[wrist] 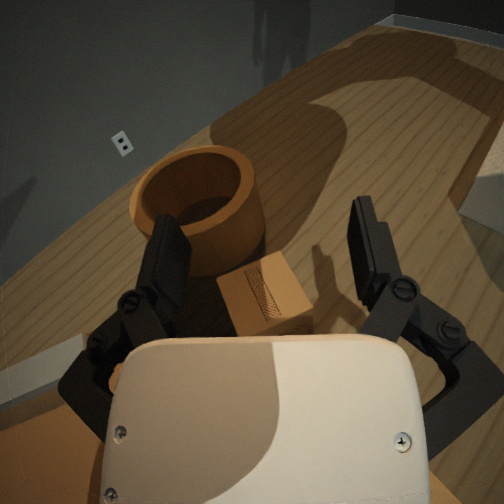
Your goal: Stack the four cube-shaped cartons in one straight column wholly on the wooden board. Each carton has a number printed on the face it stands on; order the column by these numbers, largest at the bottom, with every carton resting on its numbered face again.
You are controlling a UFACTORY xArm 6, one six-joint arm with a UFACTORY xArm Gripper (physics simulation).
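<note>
My gripper (267, 225) is open, its two black fingers spread wide above the wooden surface. One brown cube-shaped carton (264, 299) lies between and below the fingers, its top face showing a strip of tape; my white wrist housing hides its near part. No number is visible on it. An orange-brown patch (45, 455) at the bottom left may be another carton, partly hidden. The other cartons are out of view.
A brown open-topped round pot (200, 205) stands just beyond the left finger, close behind the carton. The planked wooden surface (400, 150) stretches to the upper right. A grey wall with a socket (122, 143) is at the left.
</note>
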